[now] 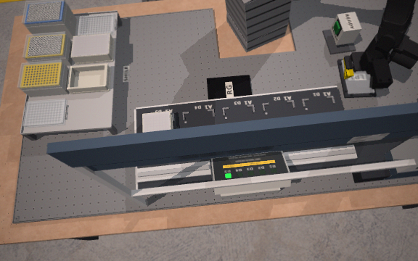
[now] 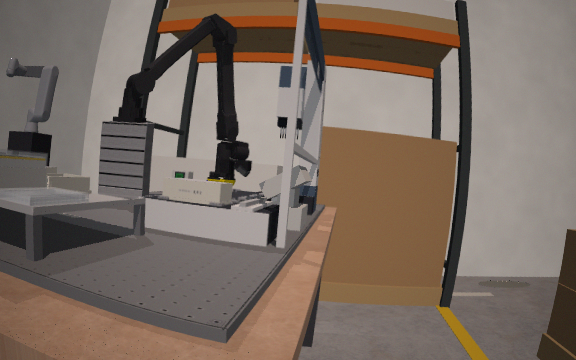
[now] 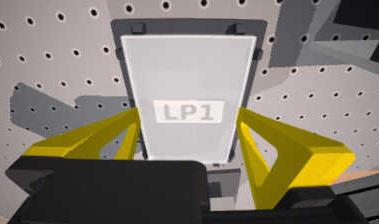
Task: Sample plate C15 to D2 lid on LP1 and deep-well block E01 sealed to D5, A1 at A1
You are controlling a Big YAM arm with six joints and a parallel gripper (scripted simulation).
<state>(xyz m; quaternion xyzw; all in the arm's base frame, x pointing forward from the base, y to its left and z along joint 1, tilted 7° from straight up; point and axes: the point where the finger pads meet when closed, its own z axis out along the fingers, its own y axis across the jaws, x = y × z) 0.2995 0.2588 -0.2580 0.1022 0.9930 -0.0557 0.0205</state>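
The clear plate lid lies 10 mm below my hand. Round my hand: lid park LP1: 20 mm below; ready key: 160 mm behind, 60 mm above, 30 mm to the right; black regrip nest RG: 420 mm to the right, 60 mm behind, 20 mm below.
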